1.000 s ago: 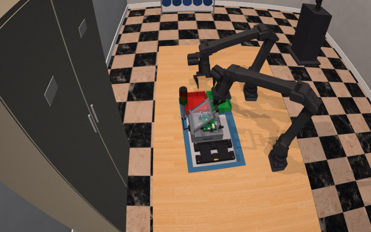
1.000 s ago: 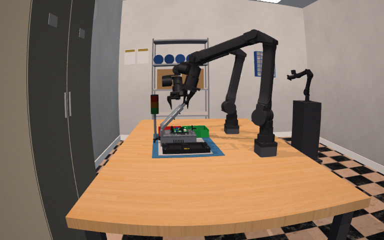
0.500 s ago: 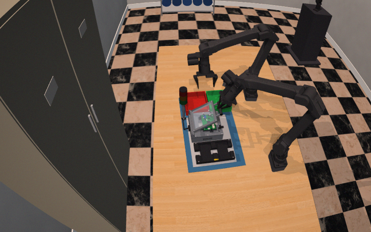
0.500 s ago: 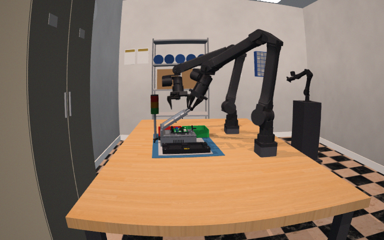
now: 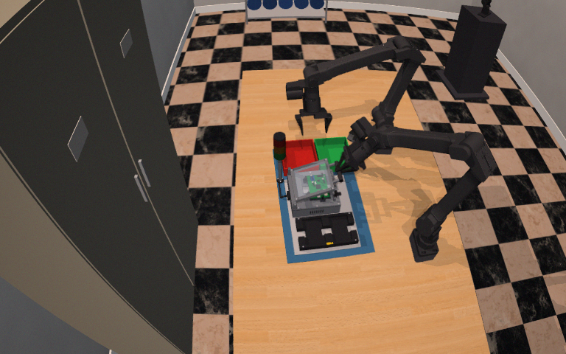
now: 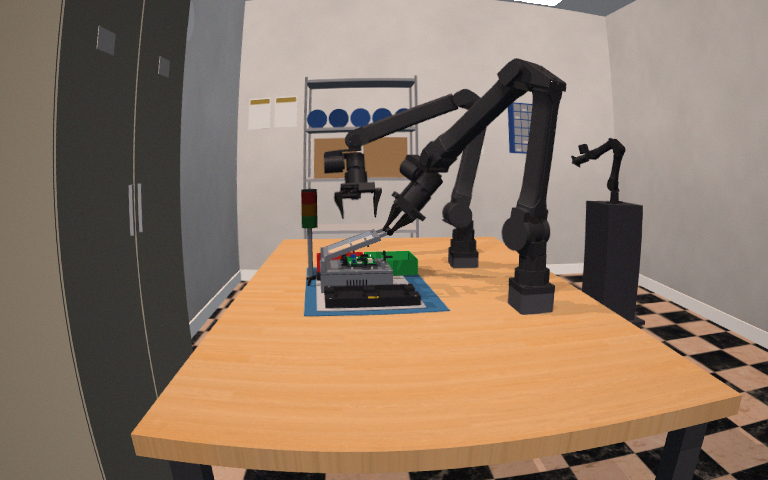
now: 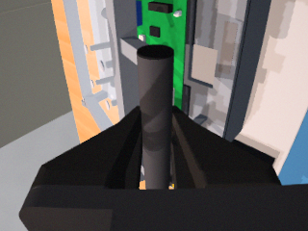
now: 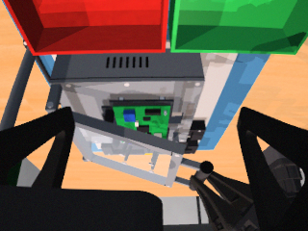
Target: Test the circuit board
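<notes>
Right now the hook is 1 cm ahead of my left hand, 6 cm to the left of it and 6 cm below it. The rest, counted from my left hand: green bin 4 cm behind, 19 cm to the right, 13 cm below; then clear lid 8 cm ahead, 3 cm below; then green circuit board 7 cm ahead, 7 cm below.
</notes>
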